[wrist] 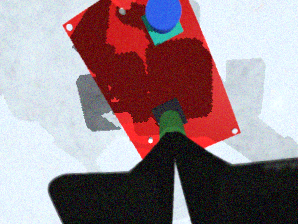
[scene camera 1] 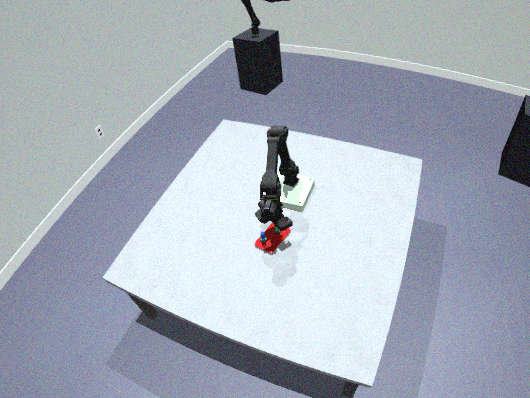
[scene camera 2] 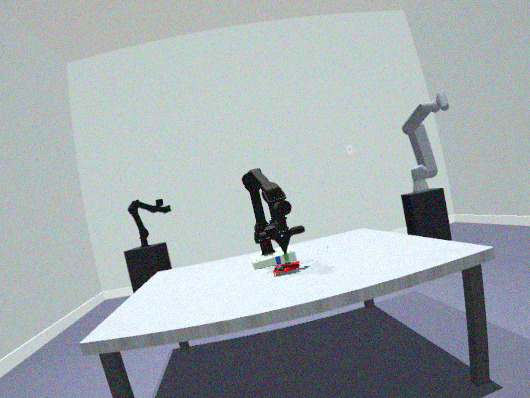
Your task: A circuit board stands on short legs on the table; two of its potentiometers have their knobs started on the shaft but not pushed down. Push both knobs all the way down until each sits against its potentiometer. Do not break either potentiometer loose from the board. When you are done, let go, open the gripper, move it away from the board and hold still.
Note:
I see my gripper (scene camera 2: 285, 253).
My gripper shows as well in the wrist view (wrist: 172, 138).

